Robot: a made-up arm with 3 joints. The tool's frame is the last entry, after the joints.
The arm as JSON. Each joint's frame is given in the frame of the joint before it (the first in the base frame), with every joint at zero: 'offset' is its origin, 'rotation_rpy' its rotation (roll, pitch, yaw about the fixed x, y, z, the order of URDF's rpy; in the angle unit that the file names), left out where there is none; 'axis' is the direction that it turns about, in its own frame. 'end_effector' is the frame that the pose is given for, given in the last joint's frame.
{
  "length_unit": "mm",
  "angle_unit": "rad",
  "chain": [
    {
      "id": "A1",
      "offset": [
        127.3,
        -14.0,
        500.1
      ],
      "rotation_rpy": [
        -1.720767,
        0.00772,
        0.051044
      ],
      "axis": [
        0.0,
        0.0,
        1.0
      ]
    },
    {
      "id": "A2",
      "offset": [
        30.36,
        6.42,
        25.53
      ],
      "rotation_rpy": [
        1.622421,
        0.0,
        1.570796
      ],
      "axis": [
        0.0,
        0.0,
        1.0
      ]
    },
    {
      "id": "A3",
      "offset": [
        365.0,
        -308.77,
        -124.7
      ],
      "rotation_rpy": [
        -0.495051,
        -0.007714,
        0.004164
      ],
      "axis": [
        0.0,
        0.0,
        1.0
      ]
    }
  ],
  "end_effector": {
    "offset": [
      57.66,
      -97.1,
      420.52
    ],
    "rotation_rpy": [
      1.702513,
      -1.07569,
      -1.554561
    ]
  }
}
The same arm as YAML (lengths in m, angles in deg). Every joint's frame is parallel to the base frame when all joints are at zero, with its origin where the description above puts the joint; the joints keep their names.
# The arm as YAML. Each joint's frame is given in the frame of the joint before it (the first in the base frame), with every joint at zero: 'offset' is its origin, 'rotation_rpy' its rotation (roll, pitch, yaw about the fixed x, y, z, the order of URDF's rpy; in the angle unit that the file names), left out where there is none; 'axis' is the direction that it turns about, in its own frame. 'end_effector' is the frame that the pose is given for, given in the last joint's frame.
length_unit: m
angle_unit: deg
chain:
  - id: A1
    offset: [0.1273, -0.014, 0.5001]
    axis: [-0.051602, 0.987429, -0.149404]
  - id: A2
    offset: [0.029, 0.0258, -0.0104]
    axis: [1.0, 0.0, 0.0]
  - id: A3
    offset: [-0.1247, -0.3599, -0.3147]
    axis: [0.879918, 0.47101, -0.062401]
end_effector:
  offset: [0.4166, 0.1052, -0.0705]
  rotation_rpy: [0.0, 0.0, 0.0]

